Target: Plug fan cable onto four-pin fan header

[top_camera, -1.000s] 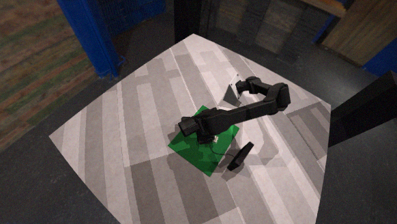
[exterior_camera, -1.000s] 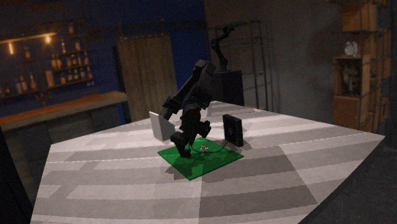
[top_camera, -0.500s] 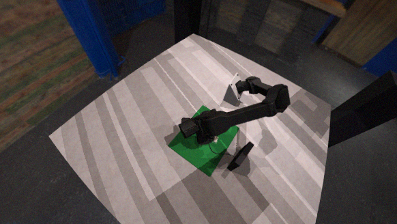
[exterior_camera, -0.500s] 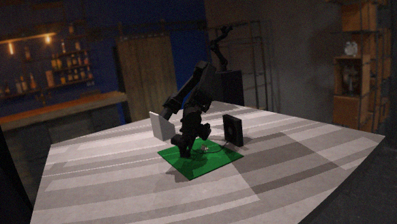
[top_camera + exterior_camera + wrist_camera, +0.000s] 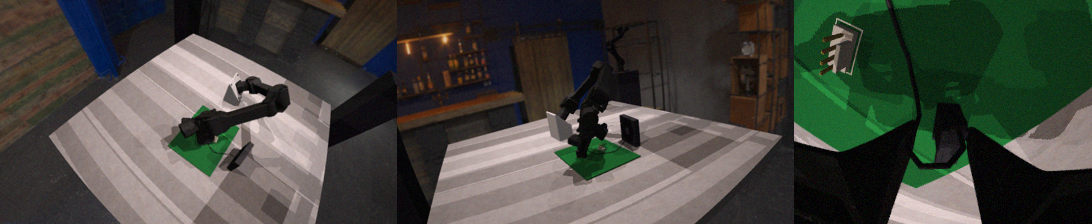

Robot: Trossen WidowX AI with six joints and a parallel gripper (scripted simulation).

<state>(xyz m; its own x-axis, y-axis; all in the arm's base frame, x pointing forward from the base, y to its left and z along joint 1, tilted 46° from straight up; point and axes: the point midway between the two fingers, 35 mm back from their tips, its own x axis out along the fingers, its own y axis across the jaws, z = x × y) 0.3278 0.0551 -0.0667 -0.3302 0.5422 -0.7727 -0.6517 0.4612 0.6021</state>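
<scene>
Now: the green board 4 cm to the left of my gripper tip and 4 cm below it. From my gripper tip the other things lie so: white four-pin header: 9 cm to the left, 2 cm below, 2 cm behind; black fan: 22 cm to the left, 3 cm above; black plug: 1 cm to the right.
</scene>
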